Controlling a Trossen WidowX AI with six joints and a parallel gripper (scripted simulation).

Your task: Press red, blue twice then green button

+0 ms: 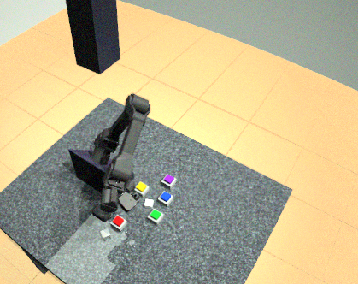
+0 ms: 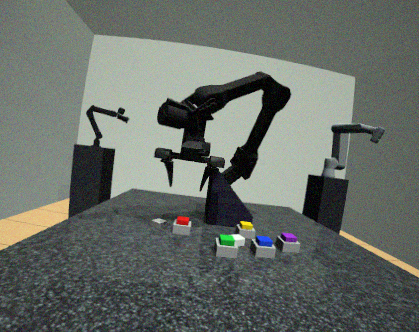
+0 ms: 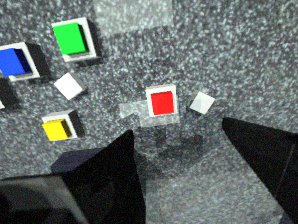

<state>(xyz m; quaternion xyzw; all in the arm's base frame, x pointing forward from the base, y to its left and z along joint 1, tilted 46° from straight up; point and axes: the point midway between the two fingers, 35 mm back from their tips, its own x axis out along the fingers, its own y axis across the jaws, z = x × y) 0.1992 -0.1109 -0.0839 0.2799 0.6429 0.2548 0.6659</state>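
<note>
Now: gripper tip 9 cm above the red button. Also, from my gripper tip: yellow button: 19 cm to the left, 9 cm below, 2 cm behind; green button: 11 cm to the left, 10 cm ahead, 9 cm below; blue button: 21 cm to the left, 9 cm below, 9 cm ahead.
</note>
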